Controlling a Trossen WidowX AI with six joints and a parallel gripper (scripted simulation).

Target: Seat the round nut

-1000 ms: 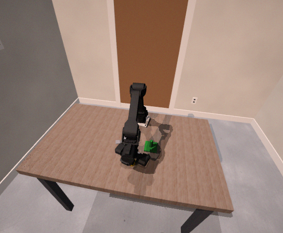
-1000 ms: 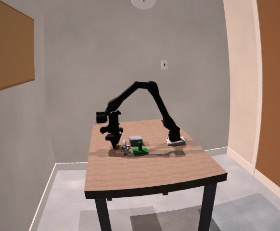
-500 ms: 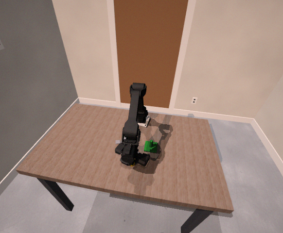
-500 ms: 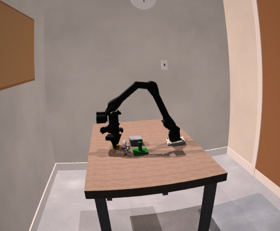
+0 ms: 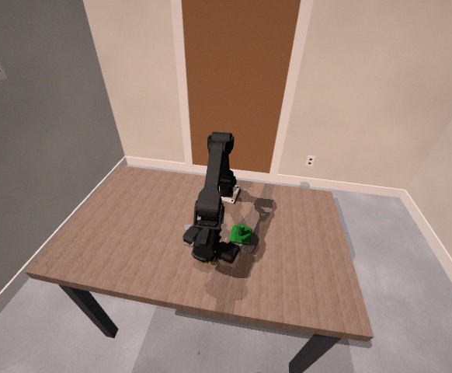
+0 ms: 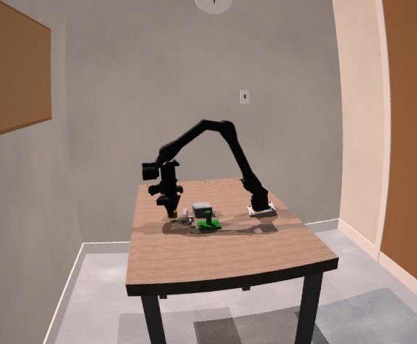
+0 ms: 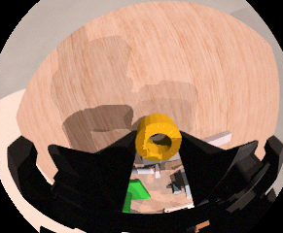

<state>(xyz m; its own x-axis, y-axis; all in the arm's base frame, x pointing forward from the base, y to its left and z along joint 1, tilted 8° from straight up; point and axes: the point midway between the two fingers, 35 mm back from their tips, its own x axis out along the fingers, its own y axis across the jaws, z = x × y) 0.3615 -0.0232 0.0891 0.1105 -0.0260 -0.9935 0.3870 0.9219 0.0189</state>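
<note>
Right now my hand is 60 mm past the grey rod, 40 mm to the left of it and 50 mm above it. The rest, counted from my hand: bolt 70 mm behind, 30 mm to the left, 50 mm below; grey block 130 mm behind, 50 mm to the right, 40 mm below.
</note>
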